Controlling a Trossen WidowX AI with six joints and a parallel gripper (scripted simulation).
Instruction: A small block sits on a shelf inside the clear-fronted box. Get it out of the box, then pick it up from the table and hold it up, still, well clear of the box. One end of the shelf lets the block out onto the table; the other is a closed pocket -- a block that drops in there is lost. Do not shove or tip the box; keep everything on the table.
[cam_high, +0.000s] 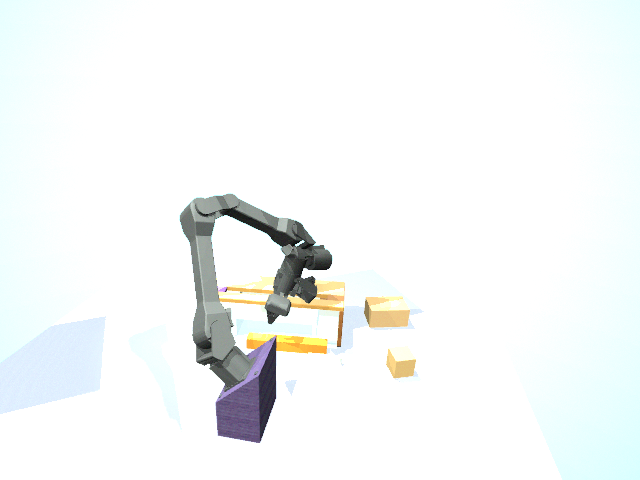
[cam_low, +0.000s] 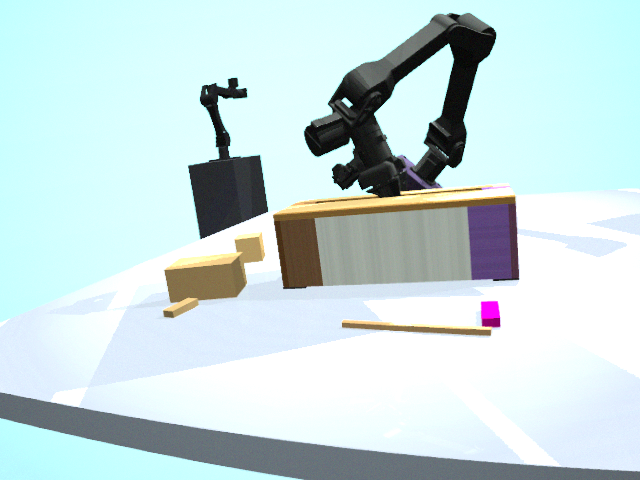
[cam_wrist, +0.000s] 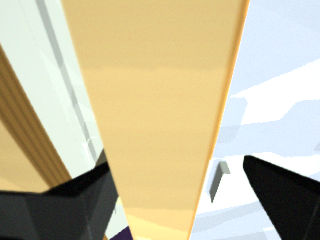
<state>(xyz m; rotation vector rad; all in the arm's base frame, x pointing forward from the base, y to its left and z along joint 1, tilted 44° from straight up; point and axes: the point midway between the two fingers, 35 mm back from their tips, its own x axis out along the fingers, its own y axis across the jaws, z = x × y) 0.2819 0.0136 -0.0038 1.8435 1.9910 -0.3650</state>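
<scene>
Now: gripper tip 30 mm short of the box and 30 mm above it. Round my gripper tip: orange bar: 70 mm below, 50 mm to the right, 20 mm behind; tan block: 50 mm ahead, 30 mm to the left; thin wooden stick: 320 mm ahead, 80 mm to the left, 80 mm below.
</scene>
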